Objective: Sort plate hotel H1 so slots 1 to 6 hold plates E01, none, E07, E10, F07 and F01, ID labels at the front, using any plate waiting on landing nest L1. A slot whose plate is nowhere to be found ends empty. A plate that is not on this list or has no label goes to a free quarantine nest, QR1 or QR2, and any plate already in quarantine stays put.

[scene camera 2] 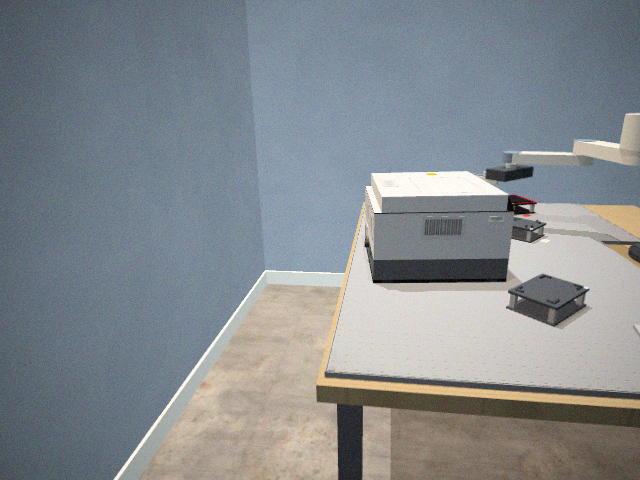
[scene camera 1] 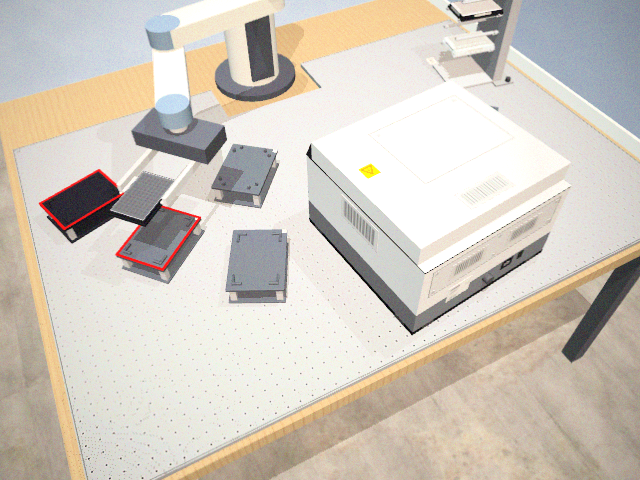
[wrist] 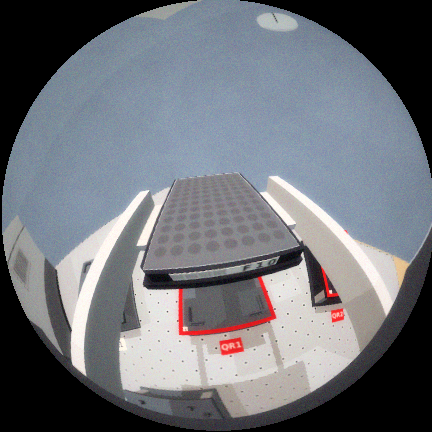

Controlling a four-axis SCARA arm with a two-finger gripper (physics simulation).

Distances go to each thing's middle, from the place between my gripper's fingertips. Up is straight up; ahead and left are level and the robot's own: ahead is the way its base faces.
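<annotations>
Nest QR2 point(scene camera 1: 87, 195) is 20 cm behind my hand, 12 cm to the right of it and 14 cm below it. Then there's the white instrument point(scene camera 1: 408, 282), which is 24 cm ahead of my hand, 55 cm to the left of it and 8 cm below it. Landing nest L1 point(scene camera 1: 258, 257) sits 14 cm below my hand, 16 cm ahead of it and 17 cm to the left of it. And as for the quarantine nest QR1 point(scene camera 1: 163, 234), my hand is 14 cm above it.
</annotations>
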